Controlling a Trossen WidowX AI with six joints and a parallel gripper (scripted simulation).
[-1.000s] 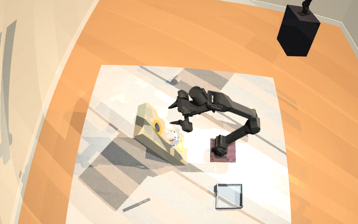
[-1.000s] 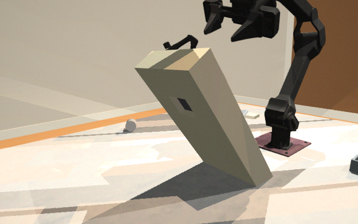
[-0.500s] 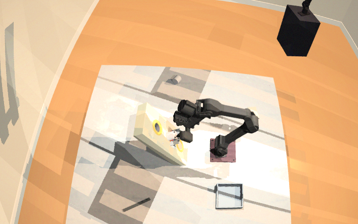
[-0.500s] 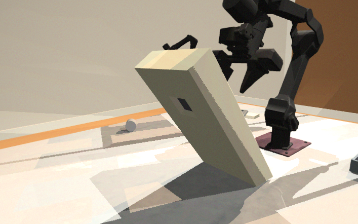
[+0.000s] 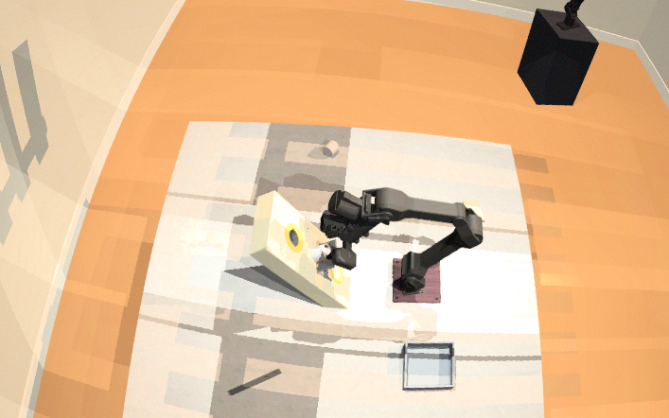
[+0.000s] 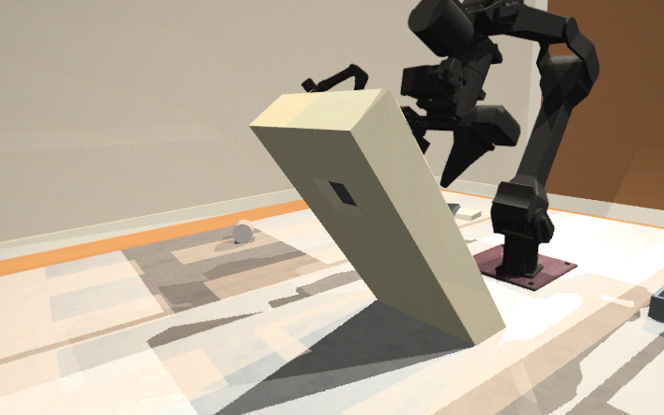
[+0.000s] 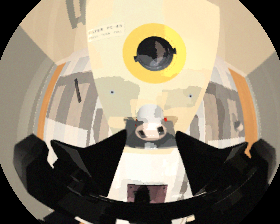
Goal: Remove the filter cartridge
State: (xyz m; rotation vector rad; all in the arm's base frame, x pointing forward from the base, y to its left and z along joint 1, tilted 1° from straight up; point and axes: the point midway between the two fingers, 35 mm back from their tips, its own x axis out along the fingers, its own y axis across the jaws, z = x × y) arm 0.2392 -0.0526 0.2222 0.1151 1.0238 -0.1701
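Right now my gripper tip is 1 cm short of the round filter cartridge and 3 cm above it. The rest, counted from my gripper tip: cream block 55 cm behind, 19 cm to the right, 19 cm below; then grey tray 25 cm behind, 34 cm to the left, 19 cm below; then service panel 6 cm ahead, 1 cm to the right, 5 cm below.
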